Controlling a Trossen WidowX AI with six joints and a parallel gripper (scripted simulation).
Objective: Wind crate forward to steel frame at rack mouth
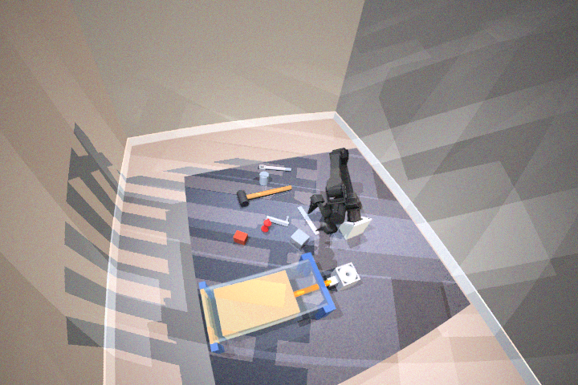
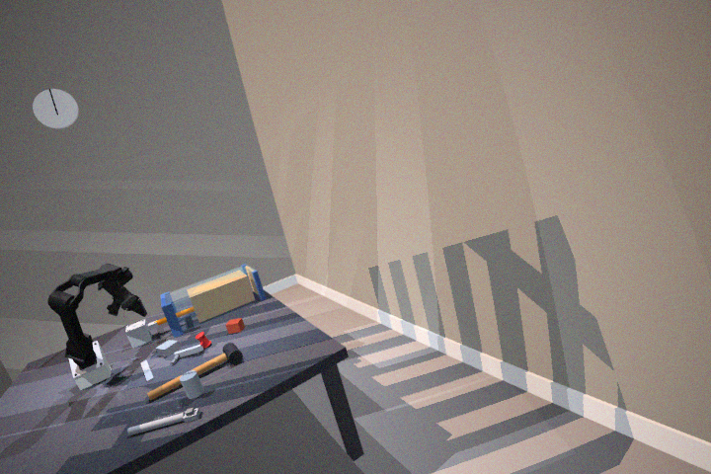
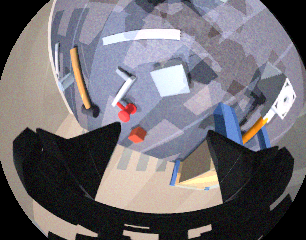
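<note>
Now: gripper tip 16 cm to the left of the winch handle, 16 cm above it and 11 cm short of it. The rest, counted from my gripper tip: flat bar 18 cm below, 11 cm to the right, 7 cm behind; then red knob 16 cm below, 16 cm ahead, 15 cm to the right; then grey block 17 cm below, 3 cm ahead, 2 cm to the right.
</note>
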